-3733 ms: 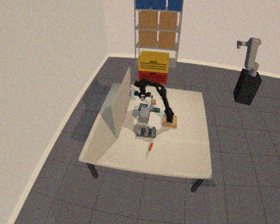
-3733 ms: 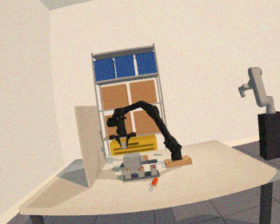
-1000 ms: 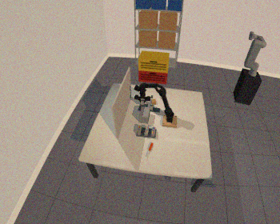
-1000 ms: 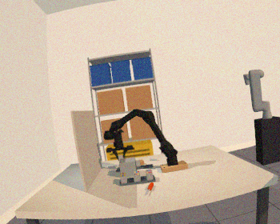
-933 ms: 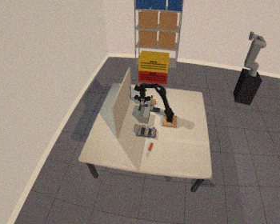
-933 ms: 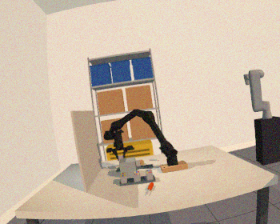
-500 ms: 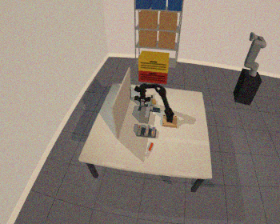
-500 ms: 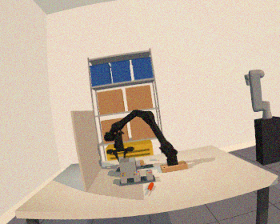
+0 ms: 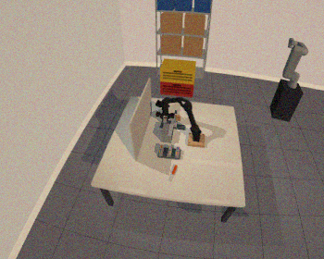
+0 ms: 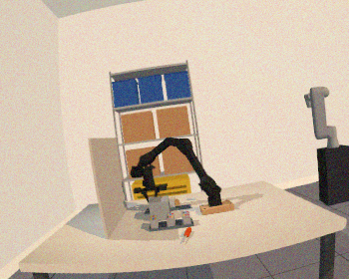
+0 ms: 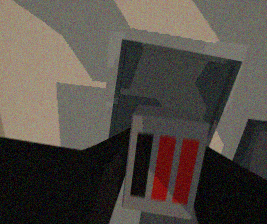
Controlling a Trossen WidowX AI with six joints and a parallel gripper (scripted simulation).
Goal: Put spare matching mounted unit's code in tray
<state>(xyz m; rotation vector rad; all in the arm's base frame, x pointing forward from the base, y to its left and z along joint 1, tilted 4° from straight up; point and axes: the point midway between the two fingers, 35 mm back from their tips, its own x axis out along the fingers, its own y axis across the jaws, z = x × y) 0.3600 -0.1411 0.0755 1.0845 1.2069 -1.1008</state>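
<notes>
The grey tray is 1 cm behind my gripper tip and 4 cm below it. The rest, counted from my gripper tip: dark grey holder (15 cm behind, 4 cm below); tan box (11 cm behind, 13 cm to the right, 3 cm below); grey mounted unit (8 cm behind, 17 cm to the left).
</notes>
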